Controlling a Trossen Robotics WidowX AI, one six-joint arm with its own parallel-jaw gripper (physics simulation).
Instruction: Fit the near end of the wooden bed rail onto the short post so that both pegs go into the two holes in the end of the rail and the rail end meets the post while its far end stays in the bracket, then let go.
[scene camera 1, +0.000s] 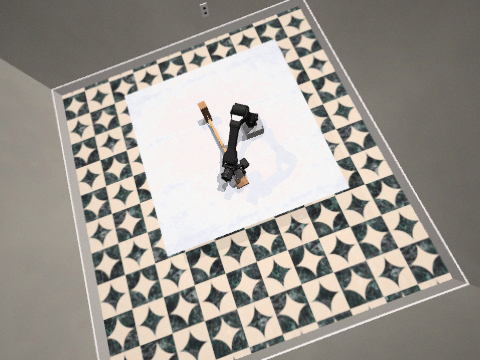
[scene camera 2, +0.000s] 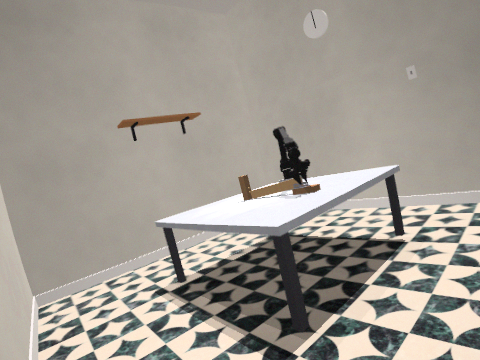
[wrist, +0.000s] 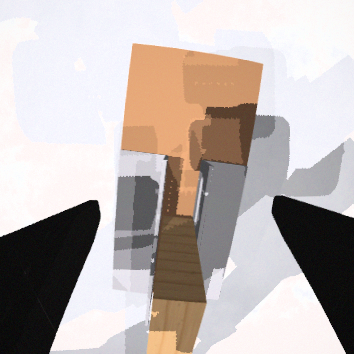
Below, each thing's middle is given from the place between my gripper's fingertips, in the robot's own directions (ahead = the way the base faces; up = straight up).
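Position of the wooden bed rail (wrist: 178, 301): 230 mm to the right of my hand, 30 mm ahead of it, 10 mm below it.
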